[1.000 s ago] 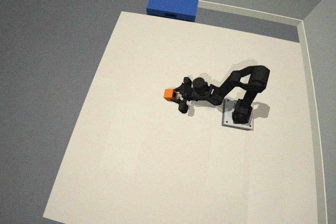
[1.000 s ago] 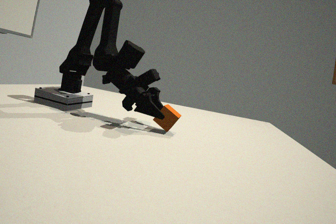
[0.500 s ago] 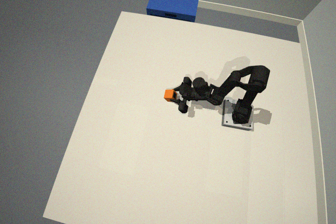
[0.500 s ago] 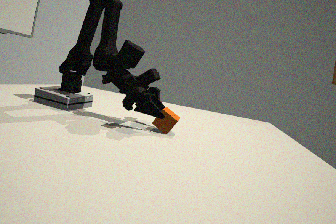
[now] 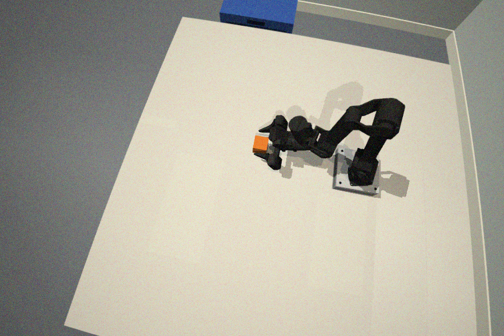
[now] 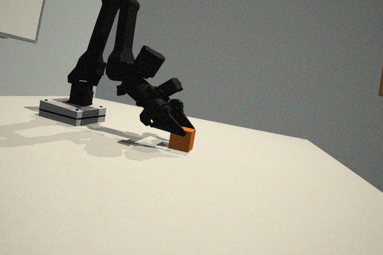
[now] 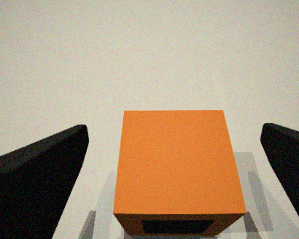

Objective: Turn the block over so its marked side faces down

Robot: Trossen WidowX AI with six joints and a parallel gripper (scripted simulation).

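The block lies 3 cm behind my gripper tip, 1 cm to the left of it and 2 cm below it.
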